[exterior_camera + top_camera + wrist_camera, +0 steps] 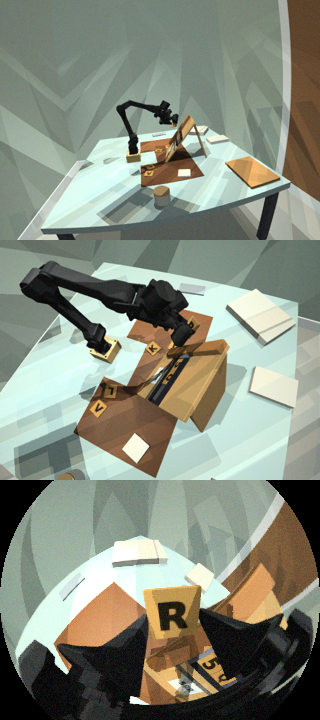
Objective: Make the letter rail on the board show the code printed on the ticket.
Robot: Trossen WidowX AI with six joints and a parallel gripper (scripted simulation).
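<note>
My gripper tip is 1 cm short of the q tile, 18 cm to the left of it and 6 cm above it. The rest, counted from my gripper tip: white ticket 5 cm behind, 17 cm to the right, 15 cm below; then r tile right at my gripper tip; then s tile 1 cm ahead, 12 cm to the right, 6 cm below.
</note>
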